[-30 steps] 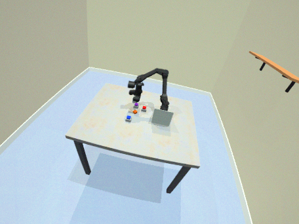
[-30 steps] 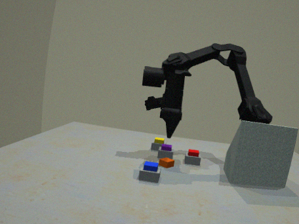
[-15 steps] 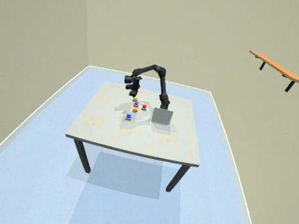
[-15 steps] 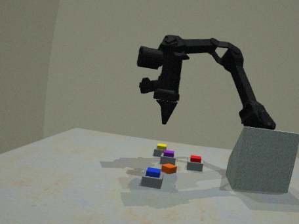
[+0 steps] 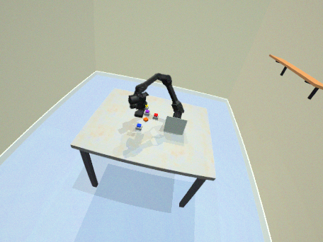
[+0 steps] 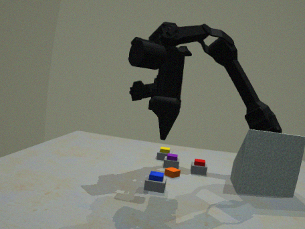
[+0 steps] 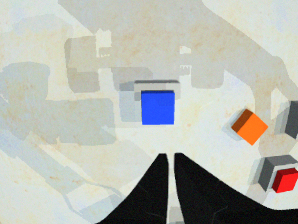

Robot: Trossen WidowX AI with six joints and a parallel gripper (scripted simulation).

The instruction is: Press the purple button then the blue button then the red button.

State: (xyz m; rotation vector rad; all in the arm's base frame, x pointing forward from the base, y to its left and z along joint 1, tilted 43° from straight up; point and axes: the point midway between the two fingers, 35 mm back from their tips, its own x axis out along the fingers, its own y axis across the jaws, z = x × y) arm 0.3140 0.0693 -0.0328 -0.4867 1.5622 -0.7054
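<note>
Right now my gripper tip is 90 mm above the blue button. From my gripper tip the other things lie so: orange block (40 mm behind, 110 mm to the right, 110 mm below); then red button (130 mm behind, 170 mm to the right, 90 mm below); then purple button (50 mm behind, 210 mm to the right, 90 mm below).
</note>
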